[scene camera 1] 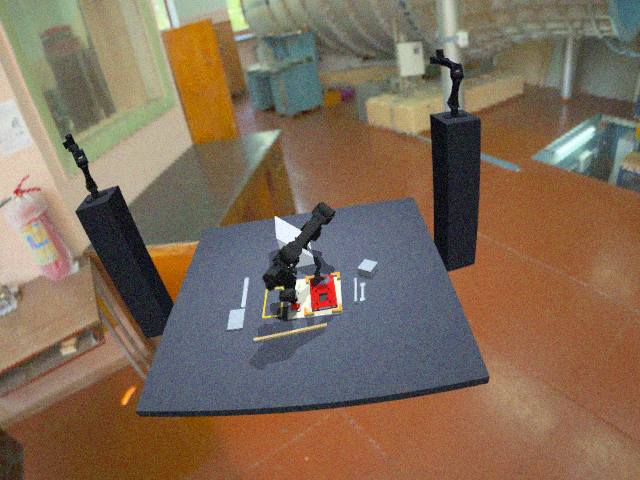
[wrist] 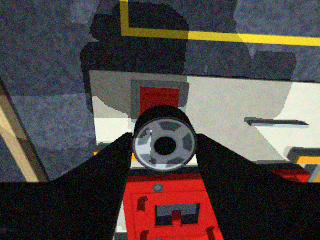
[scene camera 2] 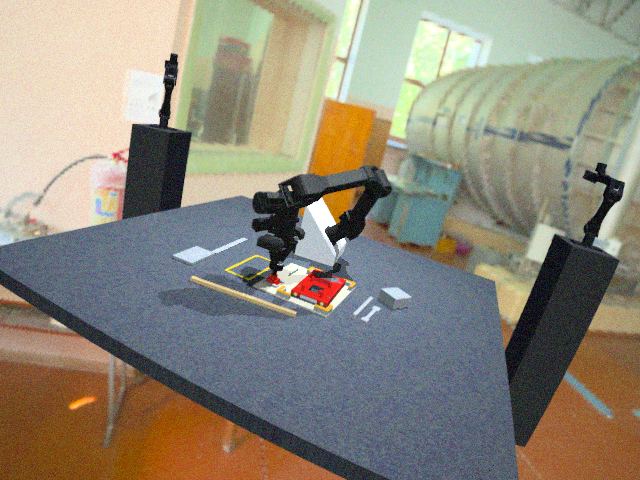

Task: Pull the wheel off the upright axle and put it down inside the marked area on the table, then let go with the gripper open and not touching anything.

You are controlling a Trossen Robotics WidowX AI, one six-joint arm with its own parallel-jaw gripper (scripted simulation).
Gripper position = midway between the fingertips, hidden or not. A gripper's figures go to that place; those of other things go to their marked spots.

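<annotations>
Red block (scene camera 2: 318,288), 118 cm from the lens. My gripper (scene camera 2: 276,265), 116 cm from the lens.
</annotations>
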